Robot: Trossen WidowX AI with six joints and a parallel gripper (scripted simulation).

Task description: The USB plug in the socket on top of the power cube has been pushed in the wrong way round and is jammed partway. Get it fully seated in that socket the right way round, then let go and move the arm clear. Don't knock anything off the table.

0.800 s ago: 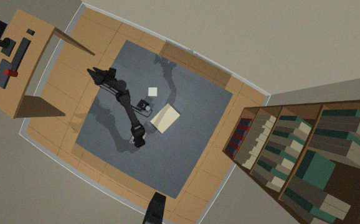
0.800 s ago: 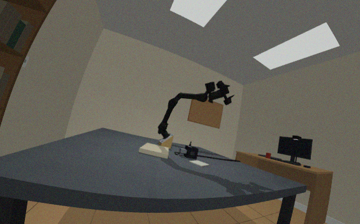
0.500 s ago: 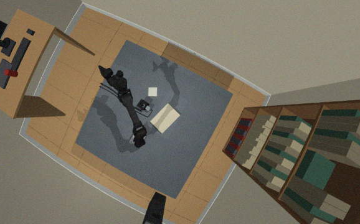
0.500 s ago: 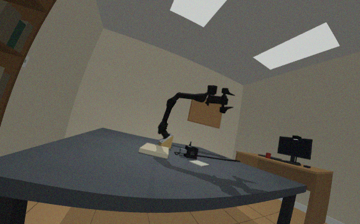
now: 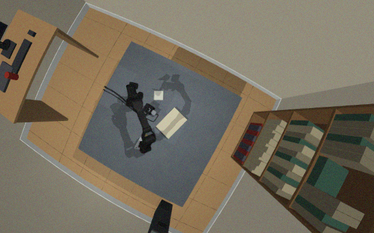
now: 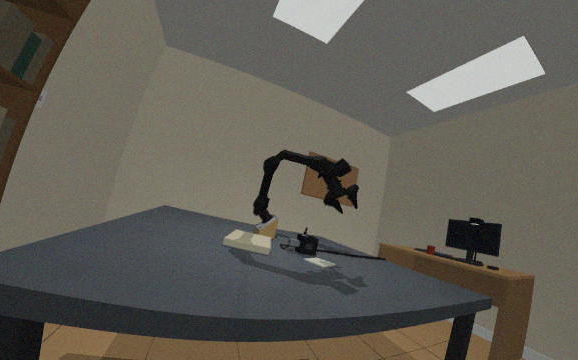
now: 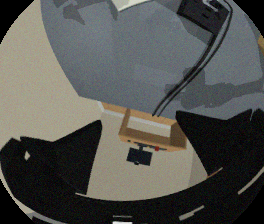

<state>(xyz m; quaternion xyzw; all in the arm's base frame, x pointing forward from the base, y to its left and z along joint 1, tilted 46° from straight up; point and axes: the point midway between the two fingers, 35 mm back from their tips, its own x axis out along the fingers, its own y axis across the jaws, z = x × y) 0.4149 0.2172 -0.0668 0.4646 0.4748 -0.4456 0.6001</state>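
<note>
Now: the usb plug 90 mm behind my gripper tip, 150 mm to the right of it and 130 mm below it. From my gripper tip the other things lie so: cream book 130 mm behind, 390 mm to the right, 210 mm below; then white card 70 mm ahead, 160 mm to the right, 220 mm below.
</note>
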